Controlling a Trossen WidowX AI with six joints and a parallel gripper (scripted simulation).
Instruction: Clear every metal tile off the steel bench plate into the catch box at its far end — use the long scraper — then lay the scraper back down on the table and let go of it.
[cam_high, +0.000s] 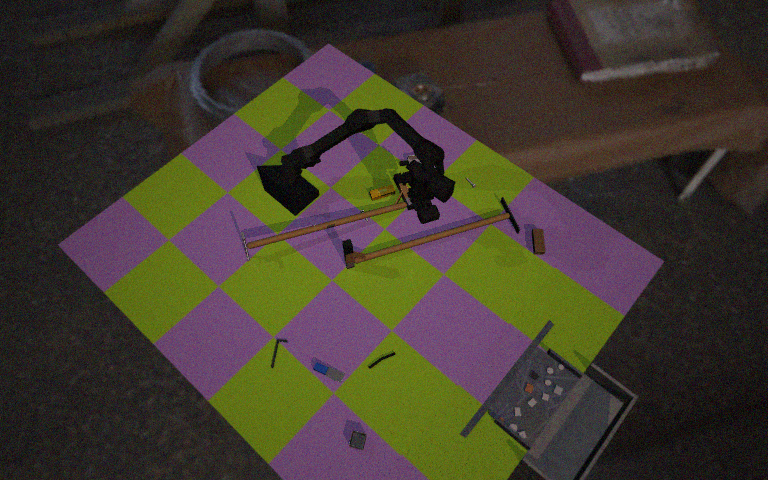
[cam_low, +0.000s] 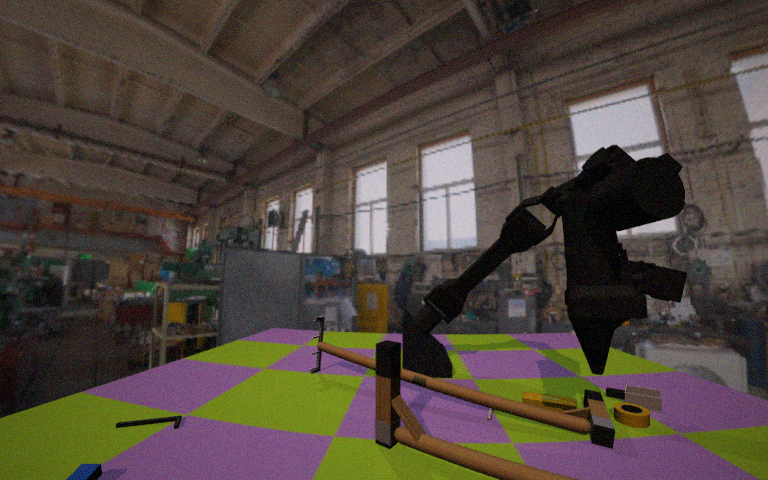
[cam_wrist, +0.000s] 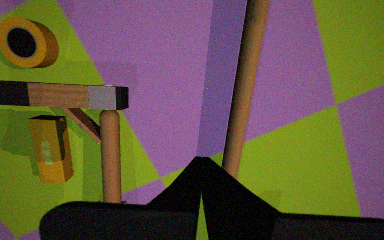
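My gripper tip is now 6 cm short of the long scraper and 6 cm above it. Round my gripper tip: grey box: 20 cm behind, 20 cm to the left, 12 cm below; then curved black strip: 21 cm ahead, 42 cm to the right, 12 cm below; then yellow tape roll: 13 cm behind, 15 cm to the left, 12 cm below.
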